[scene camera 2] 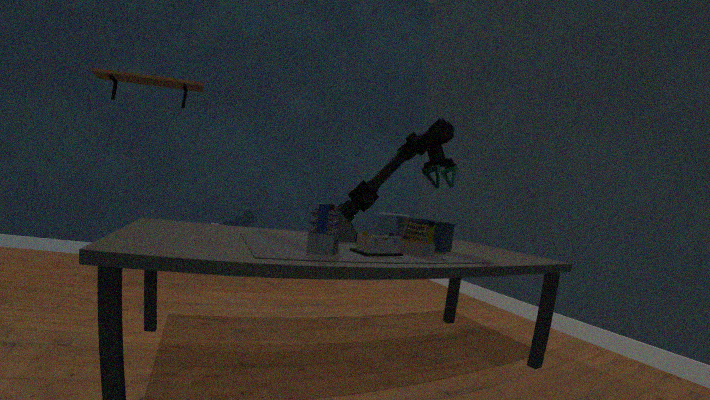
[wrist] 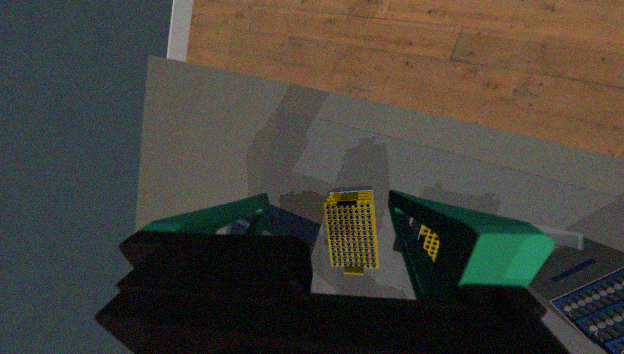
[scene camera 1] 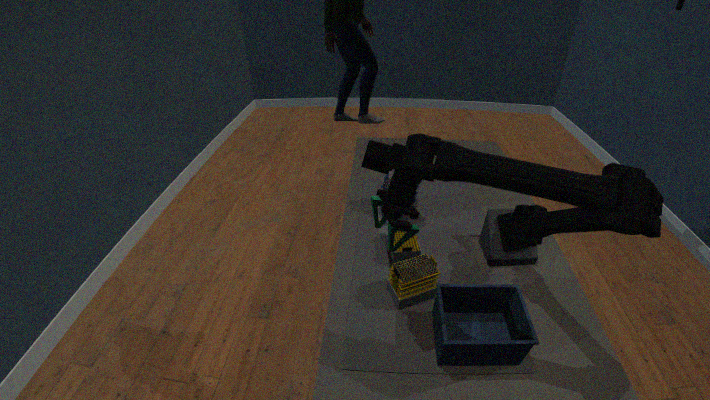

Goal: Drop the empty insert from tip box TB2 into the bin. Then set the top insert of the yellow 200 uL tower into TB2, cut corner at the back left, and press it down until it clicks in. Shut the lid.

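Note:
My gripper (scene camera 1: 385, 238) (scene camera 2: 444, 186) (wrist: 325, 198) is open and empty, its green fingers wide apart above the table. In the wrist view the yellow tower (scene camera 1: 415, 275) (scene camera 2: 418, 231) (wrist: 352, 232) shows between the fingers, well below them; its top insert is full of tips. Tip box TB2 (scene camera 1: 406, 255) (scene camera 2: 382, 244) stands beside the tower with a yellow grid (scene camera 1: 408, 240) (wrist: 430, 243) in it, partly hidden by a finger. Its lid is open, but the fingers hide much of it in scene camera 1. The bin (scene camera 1: 485, 354) (scene camera 2: 444, 237) stands on the tower's other side; its contents are unclear.
A blue tower (scene camera 2: 322, 230) (wrist: 595, 310) stands beyond TB2, hidden behind the gripper in scene camera 1. The arm's base (scene camera 1: 510, 257) stands on the table behind the boxes. A person (scene camera 1: 357, 60) stands on the floor past the table.

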